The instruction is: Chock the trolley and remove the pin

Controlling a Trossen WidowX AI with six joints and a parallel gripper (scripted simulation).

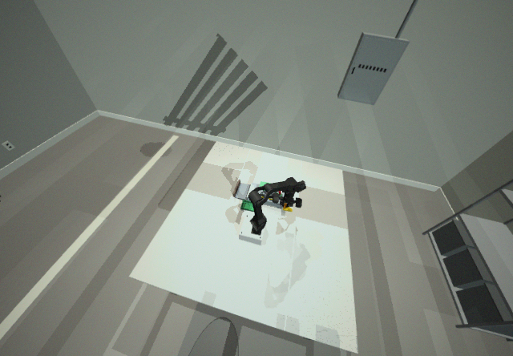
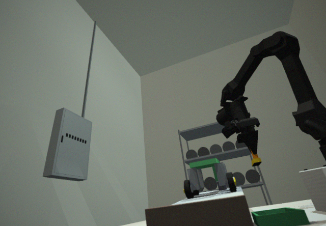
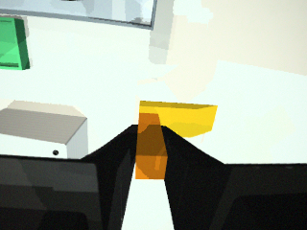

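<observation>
The red-headed stop pin is 13 cm ahead of my gripper tip, 5 cm below it and 4 cm to the left of it. From my gripper tip the other things lie so: yellow chock: 2 cm to the right, 1 cm below; green-topped trolley: 15 cm ahead, 13 cm to the left, 6 cm below; grey ramp: 15 cm ahead, 14 cm to the left, 13 cm below.
</observation>
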